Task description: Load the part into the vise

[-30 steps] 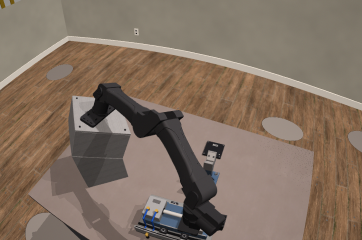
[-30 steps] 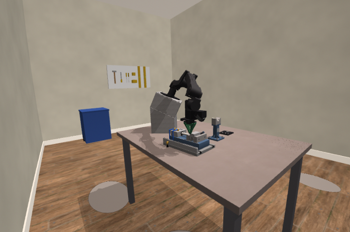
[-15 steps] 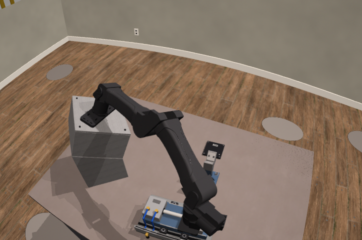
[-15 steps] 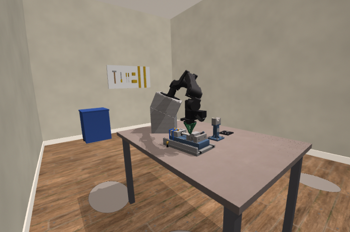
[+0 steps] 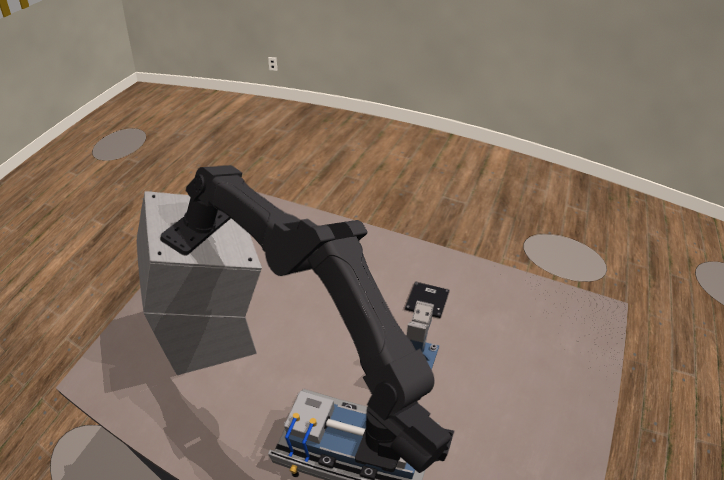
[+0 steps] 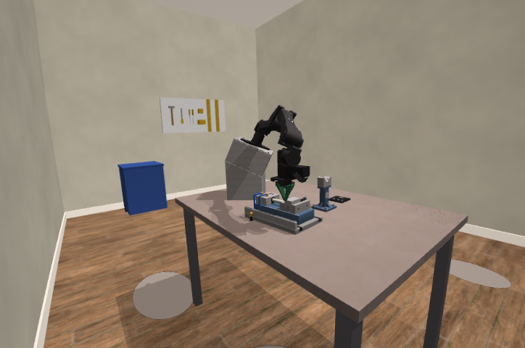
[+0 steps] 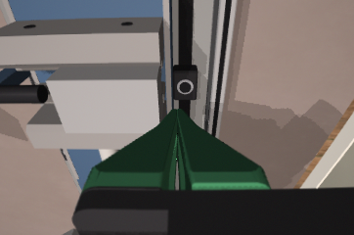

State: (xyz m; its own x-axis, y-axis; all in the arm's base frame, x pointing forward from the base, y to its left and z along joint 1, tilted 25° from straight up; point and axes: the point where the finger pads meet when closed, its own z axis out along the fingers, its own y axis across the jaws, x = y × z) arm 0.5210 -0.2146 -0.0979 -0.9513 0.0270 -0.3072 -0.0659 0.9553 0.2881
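Now: the part 4 cm to the left of my hand and 3 cm below it. From my hand the other things lie so: work stop rod (11 cm to the left, 3 cm below); air cylinder (16 cm behind, 5 cm to the left, 4 cm below); piston rod (9 cm behind, 5 cm to the left, 4 cm below).
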